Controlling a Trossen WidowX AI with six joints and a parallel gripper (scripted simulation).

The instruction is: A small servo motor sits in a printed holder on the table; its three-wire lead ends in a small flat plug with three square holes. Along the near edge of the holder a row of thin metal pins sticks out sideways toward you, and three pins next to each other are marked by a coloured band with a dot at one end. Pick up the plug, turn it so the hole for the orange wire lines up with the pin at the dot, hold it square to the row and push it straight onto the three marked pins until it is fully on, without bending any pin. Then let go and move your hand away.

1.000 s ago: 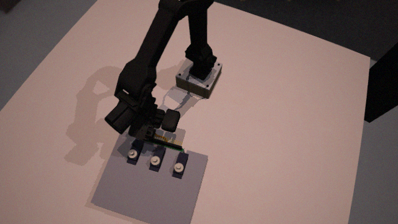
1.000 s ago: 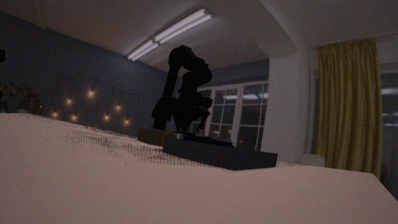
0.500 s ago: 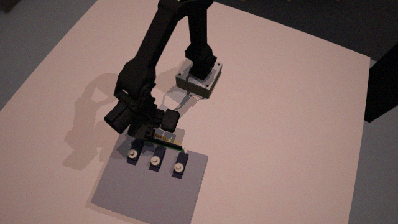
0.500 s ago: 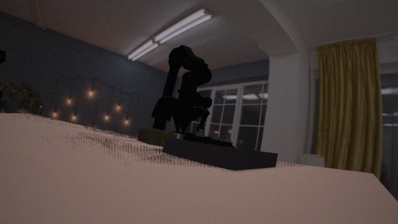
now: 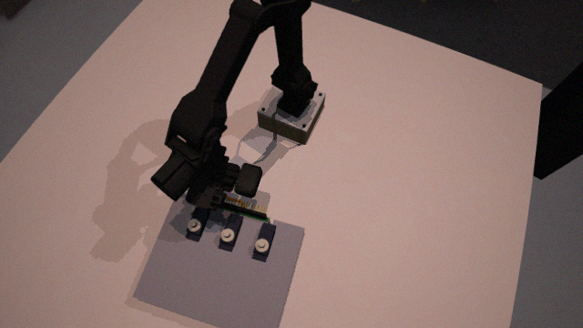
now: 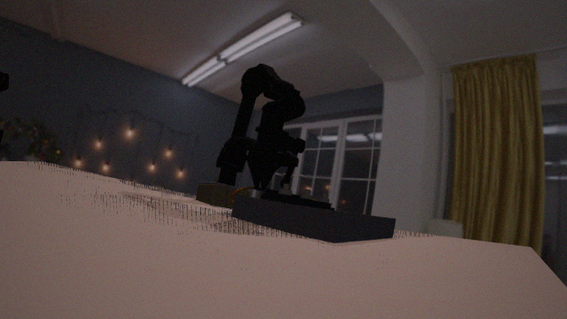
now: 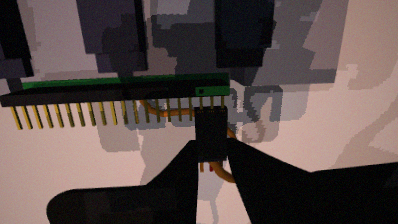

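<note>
Right now my gripper tip is 30 mm short of the bright green band and 10 mm to the right of it. From my gripper tip the other things lie so: grey holder plate (170 mm ahead, 100 mm to the left, 50 mm below); dot (30 mm ahead, 10 mm to the left).
</note>
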